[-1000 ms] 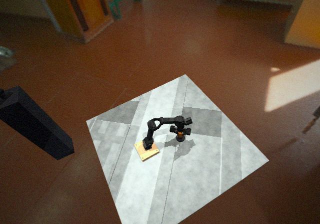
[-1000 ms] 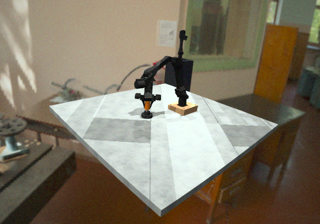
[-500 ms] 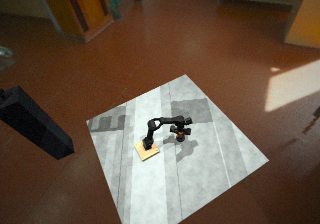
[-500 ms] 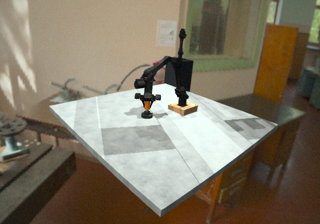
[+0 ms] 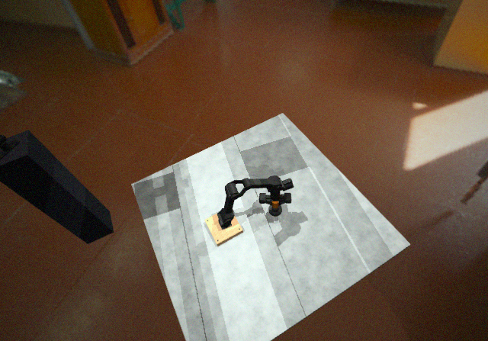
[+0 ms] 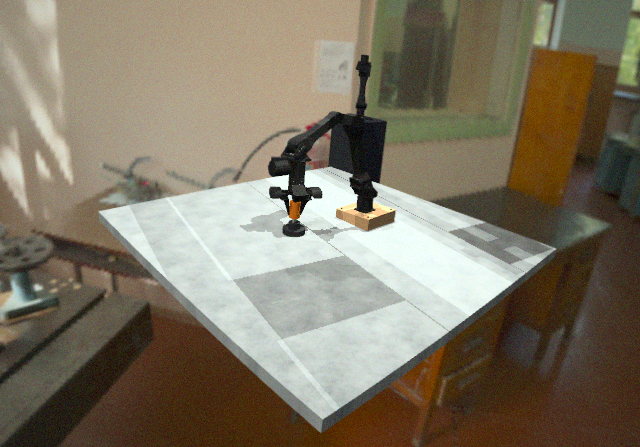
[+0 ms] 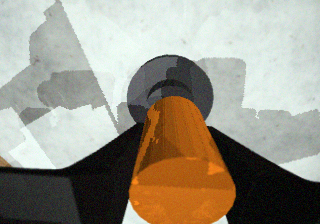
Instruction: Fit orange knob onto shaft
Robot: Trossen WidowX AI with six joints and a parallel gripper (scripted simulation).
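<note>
The orange knob lies 3 cm above my gripper tip. From my gripper tip the other things lie so: dark round pedestal (4 cm below).
</note>
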